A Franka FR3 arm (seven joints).
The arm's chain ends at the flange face. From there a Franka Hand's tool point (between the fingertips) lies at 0.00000 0.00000 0.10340 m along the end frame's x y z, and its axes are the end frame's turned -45 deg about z.
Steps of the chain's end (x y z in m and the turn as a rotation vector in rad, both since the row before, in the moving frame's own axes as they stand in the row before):
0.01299 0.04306 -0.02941 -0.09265 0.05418 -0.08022
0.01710 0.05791 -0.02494 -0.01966 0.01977 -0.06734
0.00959 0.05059 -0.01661 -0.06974 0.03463 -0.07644
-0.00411 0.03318 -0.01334 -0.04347 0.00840 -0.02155
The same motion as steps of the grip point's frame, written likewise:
-0.02364 0.05045 -0.03000 -0.10382 -0.02720 -0.08022
-0.02875 0.05592 -0.02498 -0.02788 0.00008 -0.06734
-0.03126 0.05027 -0.01692 -0.07380 -0.02483 -0.07644
-0.02889 0.02437 -0.01344 -0.03668 -0.02480 -0.02155

